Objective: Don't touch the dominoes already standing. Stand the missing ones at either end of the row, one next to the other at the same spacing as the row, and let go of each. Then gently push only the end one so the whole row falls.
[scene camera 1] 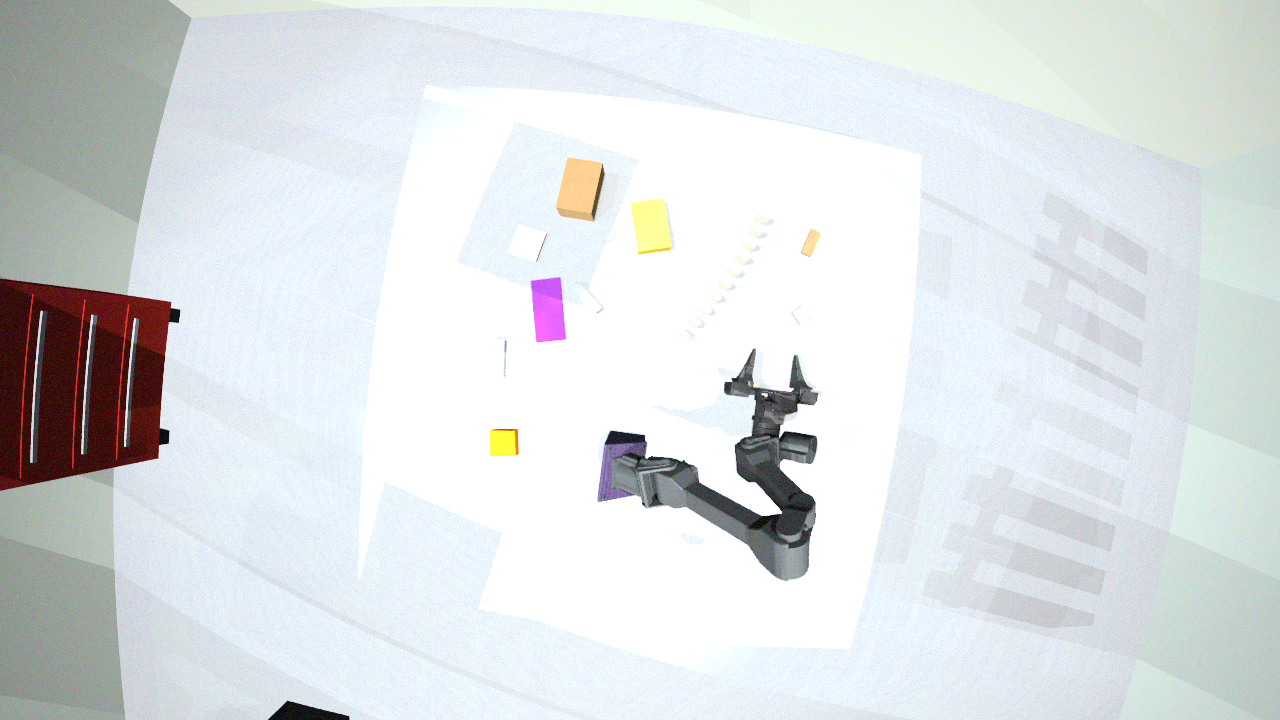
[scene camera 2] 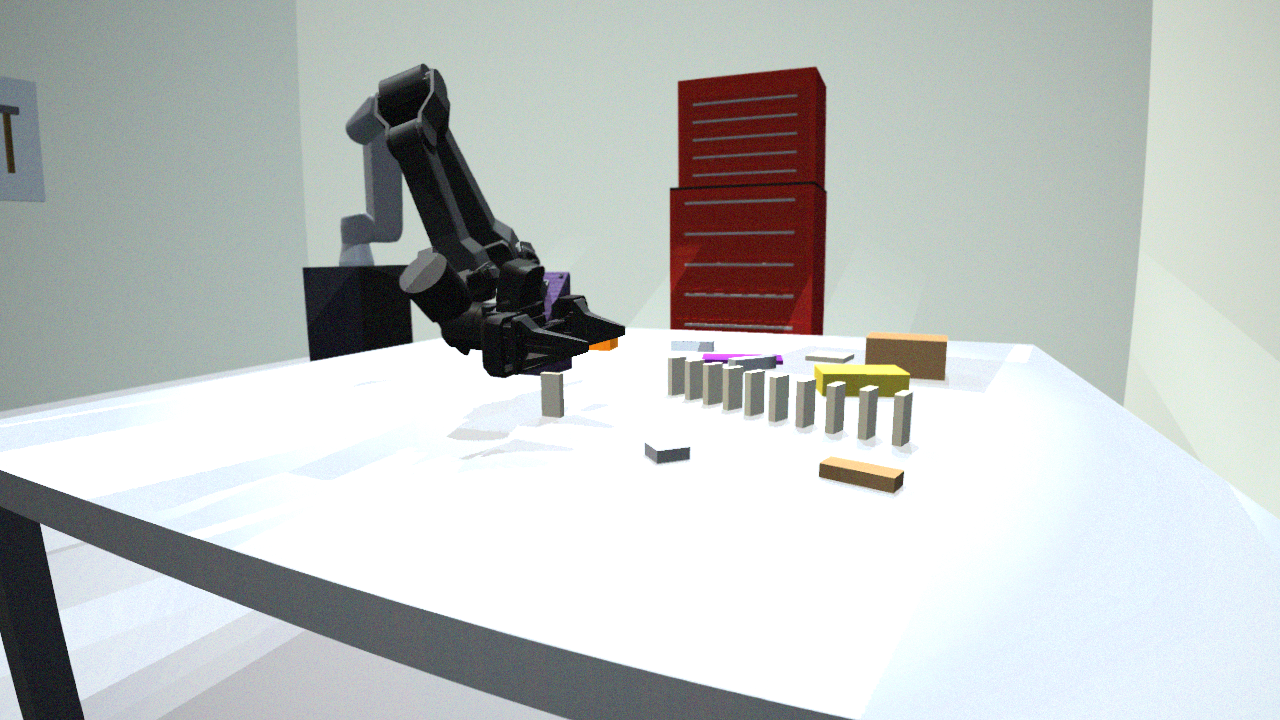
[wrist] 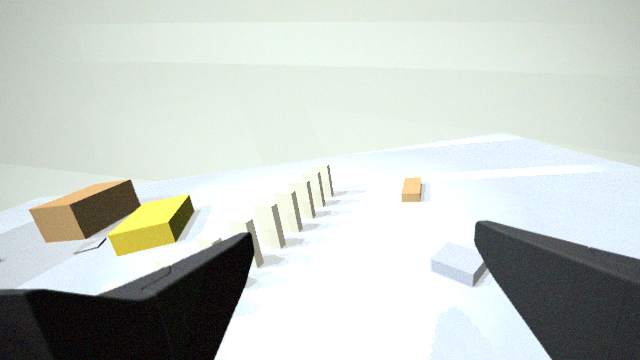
The gripper (scene camera 2: 607,338) is open, holding nothing. Further things: a cream domino (scene camera 2: 551,384), a yellow block (scene camera 2: 890,379), a tan box (scene camera 2: 923,357), an orange block (scene camera 1: 503,442), a grey block (scene camera 2: 670,450) and a magenta slab (scene camera 1: 547,302).
The yellow block shows as well in scene camera 1 (scene camera 1: 649,218) and in the wrist view (wrist: 158,223). The tan box is seen too in scene camera 1 (scene camera 1: 581,186) and in the wrist view (wrist: 77,216). The grey block shows as well in the wrist view (wrist: 465,265). The wrist view does not show the orange block: it is out of frame. The wrist view does not show the magenta slab: it is out of frame.
